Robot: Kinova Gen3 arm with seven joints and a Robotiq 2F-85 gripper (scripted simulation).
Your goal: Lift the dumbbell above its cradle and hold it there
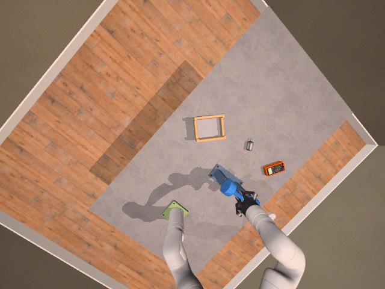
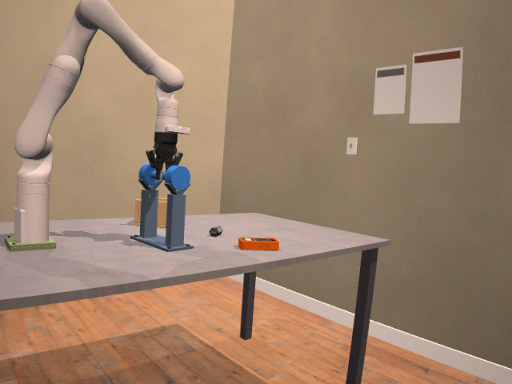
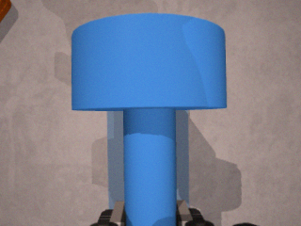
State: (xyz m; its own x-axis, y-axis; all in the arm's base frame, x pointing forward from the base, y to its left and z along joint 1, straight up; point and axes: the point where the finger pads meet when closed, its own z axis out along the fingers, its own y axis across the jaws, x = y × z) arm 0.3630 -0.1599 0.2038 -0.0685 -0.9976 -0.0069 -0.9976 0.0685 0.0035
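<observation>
The blue dumbbell lies right at my hand. From my hand the other things lie so: dark grey object (27 cm ahead, 21 cm below); cradle (13 cm below); wooden-framed tray (21 cm ahead, 29 cm to the left, 17 cm below).
</observation>
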